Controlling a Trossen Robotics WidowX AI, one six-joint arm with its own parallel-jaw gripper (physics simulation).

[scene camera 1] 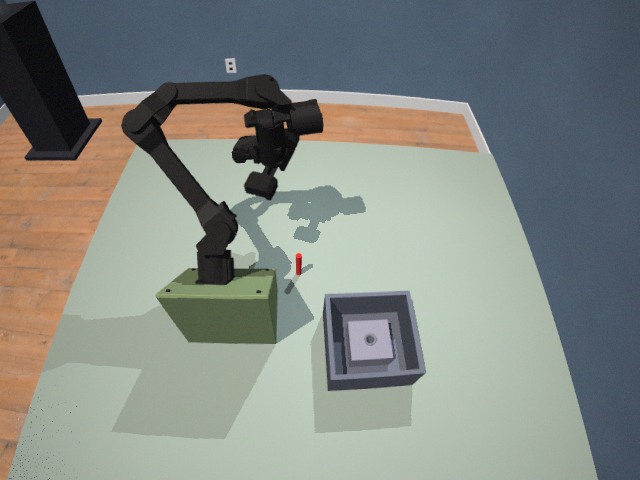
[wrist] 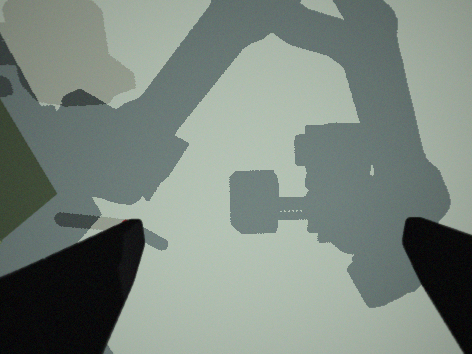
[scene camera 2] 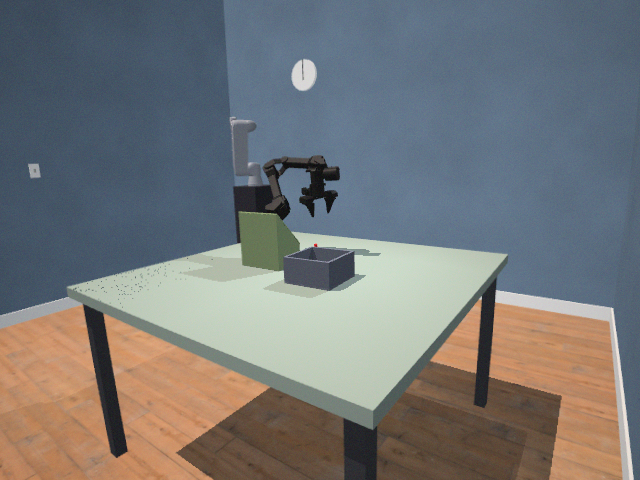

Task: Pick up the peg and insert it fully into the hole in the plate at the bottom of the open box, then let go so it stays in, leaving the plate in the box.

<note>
The pictures show: my gripper, a grey box and a pale square plate.
My gripper is seen too in the wrist view.
</note>
